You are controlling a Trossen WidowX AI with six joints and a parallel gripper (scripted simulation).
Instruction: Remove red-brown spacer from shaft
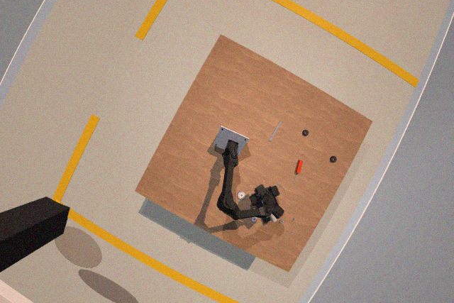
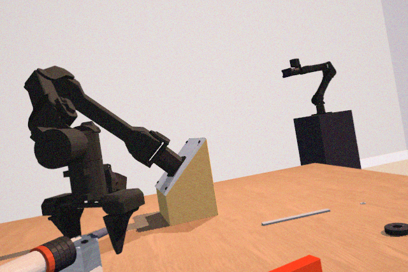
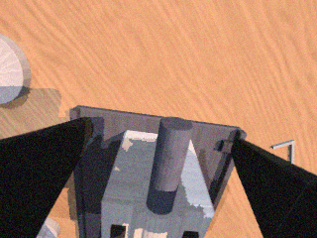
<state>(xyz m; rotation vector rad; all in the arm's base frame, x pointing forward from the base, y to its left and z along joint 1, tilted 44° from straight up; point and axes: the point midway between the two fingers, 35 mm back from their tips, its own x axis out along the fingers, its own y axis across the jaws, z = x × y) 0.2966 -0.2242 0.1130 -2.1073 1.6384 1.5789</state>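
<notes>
My gripper tip is now 6 cm to the left of the blue-grey shaft, 5 cm short of it and 3 cm below it. The rest, counted from my gripper tip: black collar 7 cm to the right, 7 cm ahead, 3 cm above; then orange-red ring 8 cm to the right, 7 cm ahead, 3 cm above; then black spacer 7 cm to the right, 6 cm ahead, 3 cm above.
</notes>
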